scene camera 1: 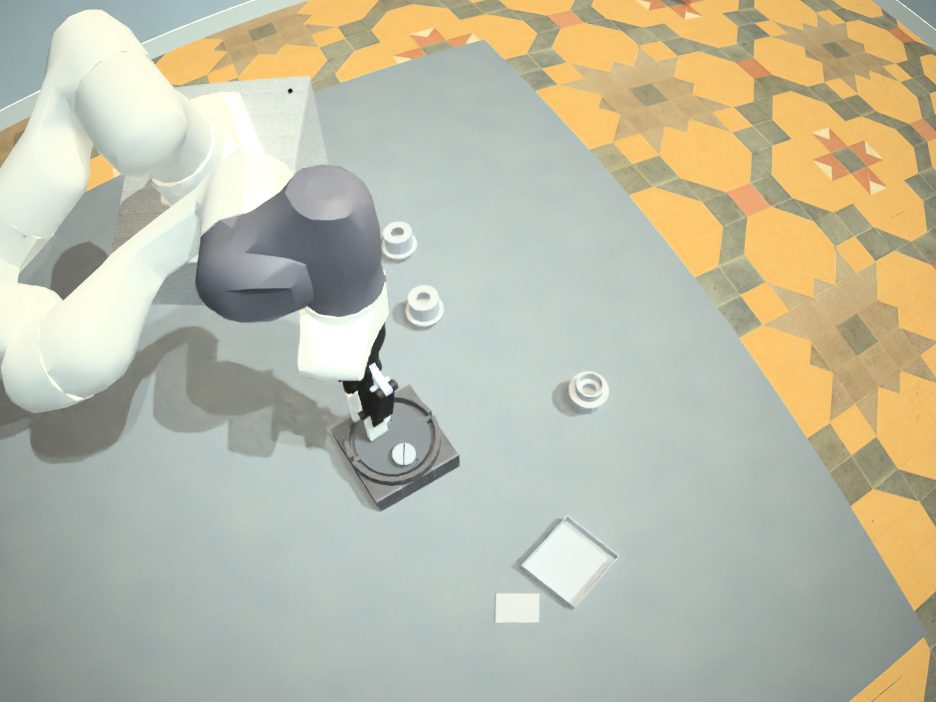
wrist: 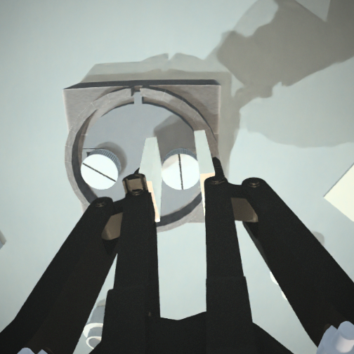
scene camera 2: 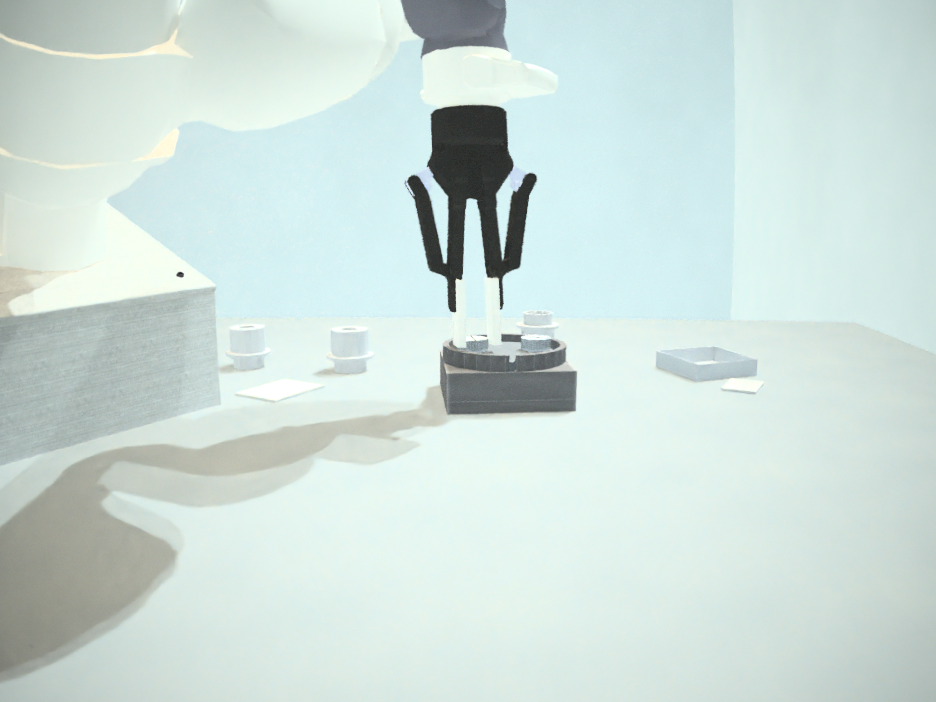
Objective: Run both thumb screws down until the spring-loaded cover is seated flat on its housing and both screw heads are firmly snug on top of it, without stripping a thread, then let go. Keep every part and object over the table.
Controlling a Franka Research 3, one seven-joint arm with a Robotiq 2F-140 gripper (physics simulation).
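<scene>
The dark square housing [scene camera 1: 381,496] [scene camera 2: 511,392] [wrist: 80,102] stands on the table. The grey round cover [scene camera 1: 412,424] [wrist: 130,130] lies inside its raised ring; whether it is seated flat cannot be told. My gripper [scene camera 1: 368,428] [scene camera 2: 477,339] [wrist: 177,150] points down and is shut on one thumb screw [scene camera 2: 477,344] [wrist: 180,171], a finger on either side of its knurled head. That screw is hidden in scene camera 1. The other thumb screw [scene camera 1: 403,454] [scene camera 2: 536,343] [wrist: 100,170] is free, its slotted head above the cover. Any gap under the heads is too small to tell.
White flanged cylinders [scene camera 1: 397,240] [scene camera 1: 424,306] [scene camera 1: 588,391] [scene camera 2: 247,347] [scene camera 2: 349,349] stand apart from the housing. A shallow tray [scene camera 1: 592,538] [scene camera 2: 725,369] lies beside a white card [scene camera 1: 517,608] [scene camera 2: 743,386]. Another card [scene camera 2: 279,389] lies near the robot's base block [scene camera 2: 113,362].
</scene>
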